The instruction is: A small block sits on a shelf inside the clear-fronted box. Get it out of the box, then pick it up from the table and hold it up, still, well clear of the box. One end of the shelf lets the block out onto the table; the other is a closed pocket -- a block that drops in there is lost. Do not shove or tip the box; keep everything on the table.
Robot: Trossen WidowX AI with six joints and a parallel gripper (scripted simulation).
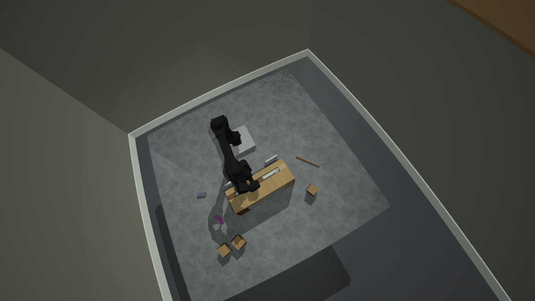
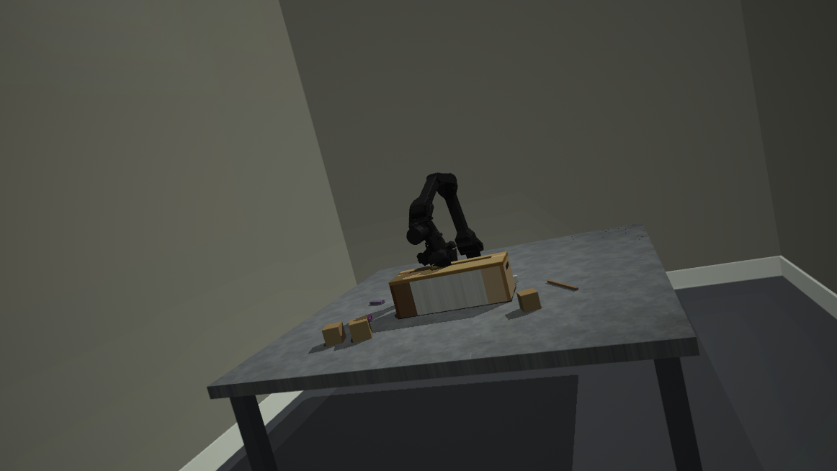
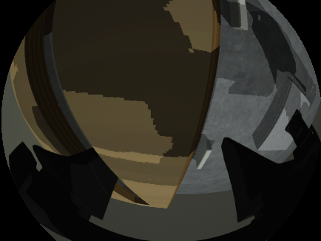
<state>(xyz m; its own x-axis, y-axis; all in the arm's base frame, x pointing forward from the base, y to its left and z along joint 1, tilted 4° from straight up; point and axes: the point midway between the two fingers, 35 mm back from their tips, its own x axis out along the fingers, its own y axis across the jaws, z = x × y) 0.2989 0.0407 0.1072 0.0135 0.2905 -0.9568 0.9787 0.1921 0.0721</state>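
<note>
My gripper tip is now 40 mm short of the orange-brown block and 30 mm to the right of it. The rest, counted from my gripper tip: thin stick 350 mm to the left, 80 mm below; long wooden box 30 mm ahead, 10 mm to the left, 20 mm below.
</note>
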